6 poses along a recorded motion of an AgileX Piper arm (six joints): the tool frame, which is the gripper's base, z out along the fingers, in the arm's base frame.
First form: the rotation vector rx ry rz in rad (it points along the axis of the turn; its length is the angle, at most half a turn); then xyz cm.
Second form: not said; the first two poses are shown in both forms.
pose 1, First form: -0.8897, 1.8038, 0.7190, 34.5, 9.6, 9.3
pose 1, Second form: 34.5, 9.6, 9.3, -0.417, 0.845, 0.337, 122.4
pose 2, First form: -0.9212, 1.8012, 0.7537, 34.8, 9.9, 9.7
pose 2, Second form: 34.8, 9.9, 9.7, -0.427, 0.834, 0.349, 123.7
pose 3, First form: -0.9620, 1.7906, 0.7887, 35.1, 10.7, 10.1
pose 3, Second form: 35.1, 10.7, 10.1, -0.441, 0.821, 0.362, 124.9
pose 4, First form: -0.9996, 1.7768, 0.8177, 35.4, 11.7, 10.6
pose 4, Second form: 35.4, 11.7, 10.6, -0.455, 0.809, 0.372, 125.9
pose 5, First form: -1.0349, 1.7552, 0.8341, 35.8, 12.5, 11.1
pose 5, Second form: 35.8, 12.5, 11.1, -0.470, 0.797, 0.379, 126.1
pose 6, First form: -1.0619, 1.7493, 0.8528, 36.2, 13.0, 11.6
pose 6, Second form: 36.2, 13.0, 11.6, -0.479, 0.789, 0.385, 127.0
